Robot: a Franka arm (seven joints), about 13 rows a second.
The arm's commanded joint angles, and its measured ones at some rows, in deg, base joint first. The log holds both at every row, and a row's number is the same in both.
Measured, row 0: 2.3, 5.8, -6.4, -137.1, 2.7, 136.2, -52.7
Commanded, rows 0 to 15: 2.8, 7.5, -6.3, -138.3, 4.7, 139.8, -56.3; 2.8, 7.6, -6.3, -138.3, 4.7, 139.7, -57.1; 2.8, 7.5, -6.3, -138.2, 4.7, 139.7, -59.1; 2.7, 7.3, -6.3, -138.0, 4.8, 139.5, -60.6; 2.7, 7.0, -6.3, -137.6, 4.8, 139.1, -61.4; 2.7, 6.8, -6.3, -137.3, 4.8, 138.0, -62.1; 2.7, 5.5, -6.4, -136.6, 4.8, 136.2, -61.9; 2.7, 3.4, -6.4, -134.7, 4.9, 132.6, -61.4; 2.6, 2.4, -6.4, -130.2, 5.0, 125.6, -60.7; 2.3, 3.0, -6.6, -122.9, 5.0, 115.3, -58.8; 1.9, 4.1, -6.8, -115.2, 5.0, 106.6, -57.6; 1.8, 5.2, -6.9, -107.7, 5.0, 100.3, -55.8; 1.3, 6.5, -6.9, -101.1, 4.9, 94.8, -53.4; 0.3, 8.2, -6.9, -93.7, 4.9, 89.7, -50.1; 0.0, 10.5, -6.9, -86.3, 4.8, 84.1, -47.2; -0.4, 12.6, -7.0, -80.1, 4.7, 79.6, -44.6
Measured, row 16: 0.6, 5.0, -7.0, -94.6, 4.2, 88.2, -49.2
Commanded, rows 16 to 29: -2.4, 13.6, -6.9, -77.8, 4.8, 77.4, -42.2; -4.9, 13.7, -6.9, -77.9, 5.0, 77.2, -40.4; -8.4, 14.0, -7.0, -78.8, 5.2, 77.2, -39.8; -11.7, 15.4, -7.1, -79.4, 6.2, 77.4, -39.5; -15.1, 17.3, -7.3, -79.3, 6.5, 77.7, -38.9; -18.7, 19.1, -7.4, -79.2, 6.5, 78.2, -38.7; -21.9, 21.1, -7.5, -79.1, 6.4, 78.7, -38.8; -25.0, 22.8, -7.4, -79.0, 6.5, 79.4, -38.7; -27.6, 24.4, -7.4, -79.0, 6.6, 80.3, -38.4; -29.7, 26.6, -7.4, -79.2, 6.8, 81.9, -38.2; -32.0, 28.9, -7.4, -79.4, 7.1, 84.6, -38.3; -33.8, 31.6, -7.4, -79.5, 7.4, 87.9, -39.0; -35.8, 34.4, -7.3, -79.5, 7.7, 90.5, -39.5; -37.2, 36.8, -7.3, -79.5, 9.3, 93.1, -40.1
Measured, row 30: -34.5, 31.8, -8.1, -81.7, 7.0, 90.4, -40.1
